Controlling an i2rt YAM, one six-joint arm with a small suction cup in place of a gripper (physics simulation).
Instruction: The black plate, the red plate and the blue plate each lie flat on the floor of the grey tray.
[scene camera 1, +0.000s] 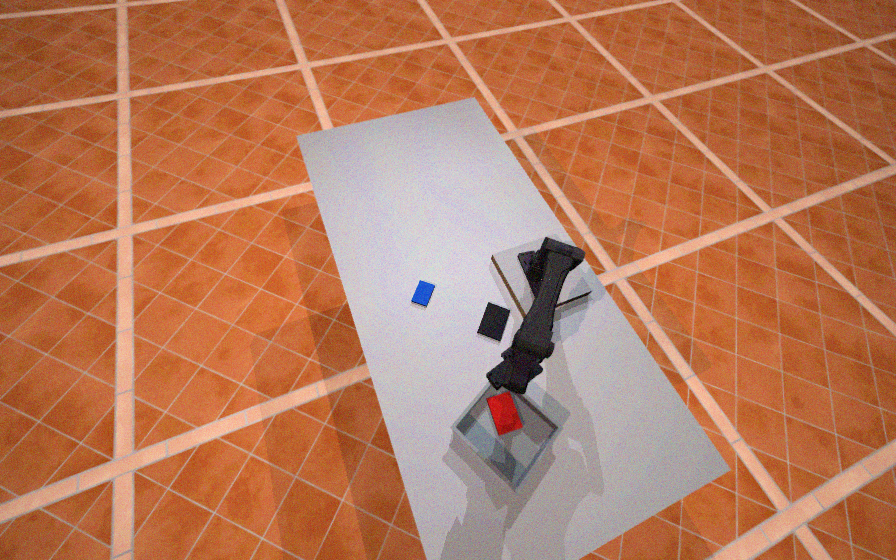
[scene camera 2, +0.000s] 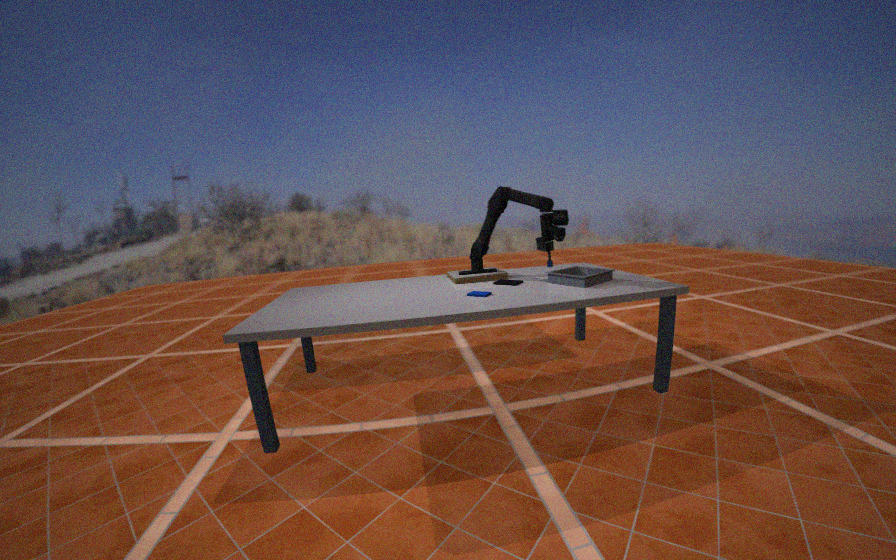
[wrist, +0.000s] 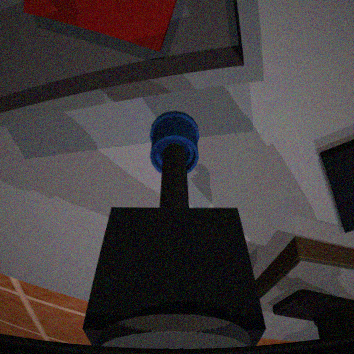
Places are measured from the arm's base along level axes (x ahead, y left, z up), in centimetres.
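Pixels of known places: hand, tool point: (scene camera 2: 550, 266) (wrist: 174, 133); arm's base, link origin: (scene camera 1: 535, 275) (scene camera 2: 477, 272) (wrist: 334, 308).
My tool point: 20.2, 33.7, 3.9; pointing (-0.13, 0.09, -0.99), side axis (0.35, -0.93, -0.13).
Observation:
For each thing: its top centre in the pictures, then the offset to it from my tool point, as dx, dy, dz. Level surfaces: height alone.
- red plate, top centre: (scene camera 1: 504, 412) +5.9, +8.5, -5.7
- grey tray, top centre: (scene camera 1: 507, 427) (scene camera 2: 580, 271) +7.3, +12.7, -2.1
- black plate, top centre: (scene camera 1: 494, 320) (scene camera 2: 508, 281) -0.5, -20.9, -6.2
- blue plate, top centre: (scene camera 1: 423, 292) (scene camera 2: 479, 292) +21.3, -37.1, -6.2
- table, surface height: dz -7.1
The red plate (scene camera 1: 504, 413) (wrist: 105, 17) lies in the grey tray (scene camera 1: 536, 470) (scene camera 2: 566, 280) (wrist: 251, 45), near its corner toward the arm; it looks flat on the tray floor. The black plate (scene camera 1: 493, 321) (scene camera 2: 508, 281) (wrist: 342, 182) lies flat on the table between the arm's base and the blue plate. The blue plate (scene camera 1: 422, 293) (scene camera 2: 479, 293) lies flat on the table, farther from the base. My suction cup (scene camera 2: 549, 263) (wrist: 174, 135) is blue, points down and carries nothing. It hangs above the table beside the tray's wall, apart from all three plates. In scene camera 1 the arm hides the cup.
The arm's base board (scene camera 1: 508, 285) (scene camera 2: 462, 278) (wrist: 300, 249) lies on the table (scene camera 1: 422, 184) (scene camera 2: 370, 307) close to the black plate. The tray's raised walls stand around the red plate. The table's long edge runs behind the base.

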